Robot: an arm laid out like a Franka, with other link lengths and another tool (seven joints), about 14 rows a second.
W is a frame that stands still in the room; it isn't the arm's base.
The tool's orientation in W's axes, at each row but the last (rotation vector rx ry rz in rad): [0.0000, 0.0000, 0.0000]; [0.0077, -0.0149, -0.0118]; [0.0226, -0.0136, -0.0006]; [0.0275, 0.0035, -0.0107]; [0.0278, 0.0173, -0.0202]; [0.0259, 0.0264, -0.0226]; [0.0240, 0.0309, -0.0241]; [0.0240, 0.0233, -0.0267]
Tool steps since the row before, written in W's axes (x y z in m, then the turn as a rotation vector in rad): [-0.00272, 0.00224, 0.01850, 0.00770, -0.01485, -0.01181]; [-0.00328, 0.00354, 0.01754, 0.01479, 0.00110, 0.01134]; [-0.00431, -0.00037, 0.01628, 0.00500, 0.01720, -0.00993]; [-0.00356, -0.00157, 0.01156, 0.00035, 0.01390, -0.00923]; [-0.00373, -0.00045, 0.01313, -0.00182, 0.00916, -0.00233]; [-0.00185, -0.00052, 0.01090, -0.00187, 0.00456, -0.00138]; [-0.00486, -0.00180, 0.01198, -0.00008, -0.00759, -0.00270]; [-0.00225, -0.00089, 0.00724, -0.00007, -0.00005, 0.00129]
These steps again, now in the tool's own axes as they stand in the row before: [-0.00272, 0.00224, 0.01850, 0.00770, -0.01485, -0.01181]; [-0.00306, 0.00364, 0.01756, 0.01494, 0.00136, 0.01111]; [-0.00409, 0.00000, 0.01634, 0.00485, 0.01697, -0.01038]; [-0.00359, -0.00129, 0.01159, 0.00024, 0.01364, -0.00961]; [-0.00395, -0.00016, 0.01307, -0.00196, 0.00905, -0.00262]; [-0.00213, -0.00028, 0.01086, -0.00193, 0.00448, -0.00155]; [-0.00519, -0.00163, 0.01187, 0.00018, -0.00765, -0.00252]; [-0.00240, -0.00078, 0.00721, -0.00010, -0.00002, 0.00129]
